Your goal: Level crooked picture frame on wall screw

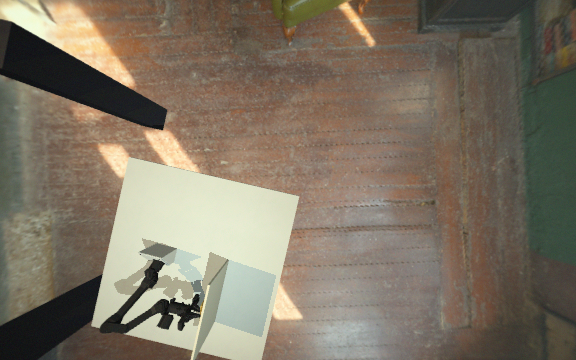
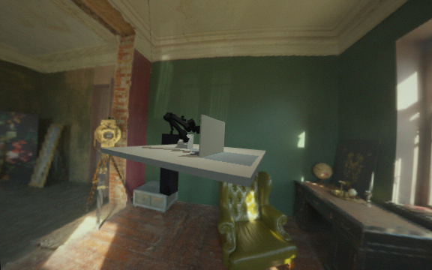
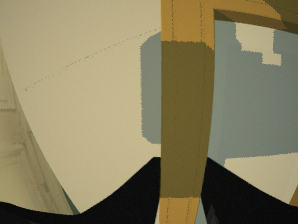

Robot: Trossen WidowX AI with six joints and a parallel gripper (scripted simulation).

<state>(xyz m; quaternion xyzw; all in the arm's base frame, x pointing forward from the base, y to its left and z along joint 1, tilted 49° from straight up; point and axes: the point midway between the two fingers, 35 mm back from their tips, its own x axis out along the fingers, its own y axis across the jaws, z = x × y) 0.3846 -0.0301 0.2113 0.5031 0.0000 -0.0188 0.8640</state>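
My gripper tip is 10 mm short of the yellow picture frame, 10 mm to the right of it and 50 mm above it. Round my gripper tip: cream wall panel: 20 mm ahead, 10 mm to the left, 60 mm below.
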